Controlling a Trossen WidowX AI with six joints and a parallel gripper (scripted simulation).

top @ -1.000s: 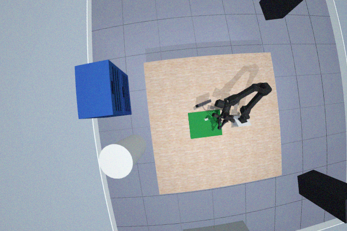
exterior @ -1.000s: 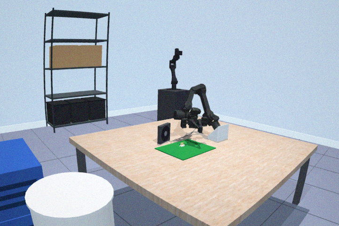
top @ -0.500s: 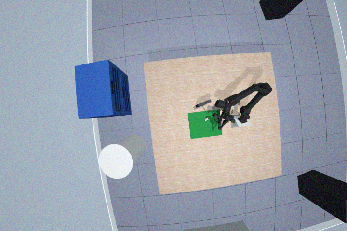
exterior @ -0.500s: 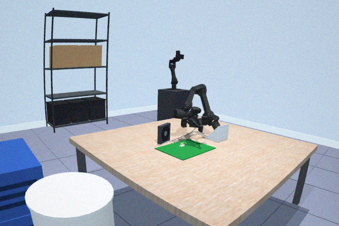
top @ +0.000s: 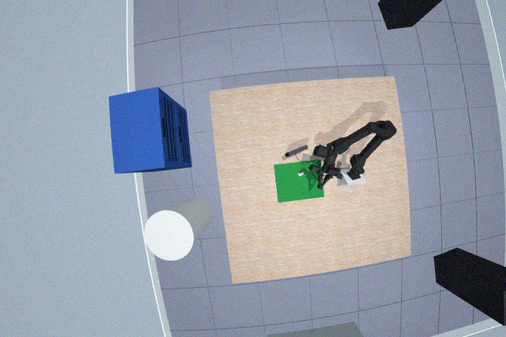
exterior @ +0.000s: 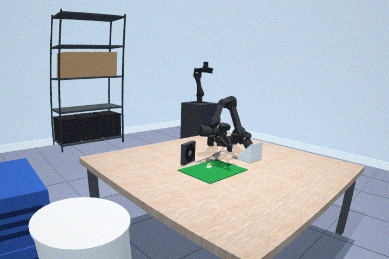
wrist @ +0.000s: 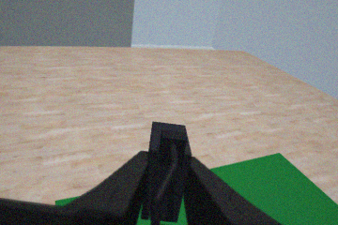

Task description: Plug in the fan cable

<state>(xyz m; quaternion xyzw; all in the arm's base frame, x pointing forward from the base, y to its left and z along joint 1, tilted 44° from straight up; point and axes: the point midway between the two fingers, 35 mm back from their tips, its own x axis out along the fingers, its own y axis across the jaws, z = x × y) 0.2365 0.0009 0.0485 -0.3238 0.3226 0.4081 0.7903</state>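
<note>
The green board is 9 cm ahead of my gripper tip, 4 cm to the right of it and 14 cm below it. Also, from my gripper tip: black fan (8 cm ahead, 22 cm to the right, 7 cm below); plug (1 cm below).
</note>
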